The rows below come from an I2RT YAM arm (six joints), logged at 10 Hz.
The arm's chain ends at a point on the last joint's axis. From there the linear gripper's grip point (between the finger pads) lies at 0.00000 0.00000 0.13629 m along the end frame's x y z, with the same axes.
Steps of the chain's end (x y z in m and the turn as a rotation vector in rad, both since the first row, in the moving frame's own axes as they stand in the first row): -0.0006, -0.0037, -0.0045, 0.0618, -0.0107, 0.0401; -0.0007, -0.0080, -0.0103, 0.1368, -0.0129, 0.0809; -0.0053, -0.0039, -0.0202, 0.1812, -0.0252, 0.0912; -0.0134, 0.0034, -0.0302, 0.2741, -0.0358, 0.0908; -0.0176, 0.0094, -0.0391, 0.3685, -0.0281, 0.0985; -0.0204, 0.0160, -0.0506, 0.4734, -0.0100, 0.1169; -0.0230, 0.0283, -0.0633, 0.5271, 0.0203, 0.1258; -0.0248, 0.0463, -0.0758, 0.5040, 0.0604, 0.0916; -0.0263, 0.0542, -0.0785, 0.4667, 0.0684, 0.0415; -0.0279, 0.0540, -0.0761, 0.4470, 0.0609, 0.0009; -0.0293, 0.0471, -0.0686, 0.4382, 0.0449, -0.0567
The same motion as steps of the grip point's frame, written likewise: -0.0019, -0.0121, -0.0048, 0.0618, -0.0107, 0.0401; -0.0017, -0.0266, -0.0116, 0.1368, -0.0129, 0.0809; -0.0076, -0.0286, -0.0225, 0.1812, -0.0252, 0.0912; -0.0165, -0.0337, -0.0354, 0.2741, -0.0358, 0.0908; -0.0189, -0.0398, -0.0483, 0.3685, -0.0281, 0.0985; -0.0180, -0.0461, -0.0656, 0.4734, -0.0100, 0.1169; -0.0160, -0.0399, -0.0818, 0.5271, 0.0203, 0.1258; -0.0139, -0.0190, -0.0930, 0.5040, 0.0604, 0.0916; -0.0160, -0.0069, -0.0934, 0.4667, 0.0684, 0.0415; -0.0199, -0.0049, -0.0897, 0.4470, 0.0609, 0.0009; -0.0250, -0.0108, -0.0816, 0.4382, 0.0449, -0.0567
